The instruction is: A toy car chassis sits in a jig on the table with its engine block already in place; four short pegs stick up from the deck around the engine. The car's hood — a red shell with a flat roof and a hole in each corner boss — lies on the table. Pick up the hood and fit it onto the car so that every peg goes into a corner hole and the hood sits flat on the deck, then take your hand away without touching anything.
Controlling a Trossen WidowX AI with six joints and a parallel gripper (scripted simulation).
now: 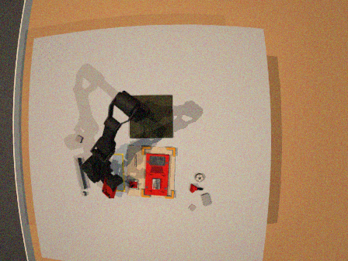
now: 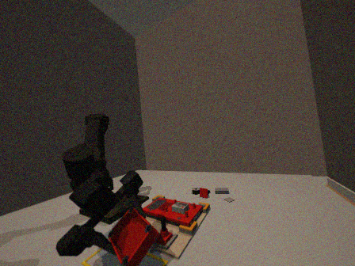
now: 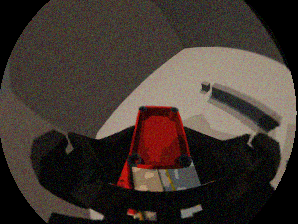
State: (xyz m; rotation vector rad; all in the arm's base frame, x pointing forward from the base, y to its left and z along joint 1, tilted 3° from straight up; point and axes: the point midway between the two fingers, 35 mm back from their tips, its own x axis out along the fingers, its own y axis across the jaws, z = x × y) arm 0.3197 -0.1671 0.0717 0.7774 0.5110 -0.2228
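My gripper tip is 1 cm to the right of the red hood and 1 cm above it. From my gripper tip the other things lie so: long grey bar: 6 cm behind, 17 cm to the right, 7 cm below; then grey engine block: 22 cm to the left, 6 cm below.
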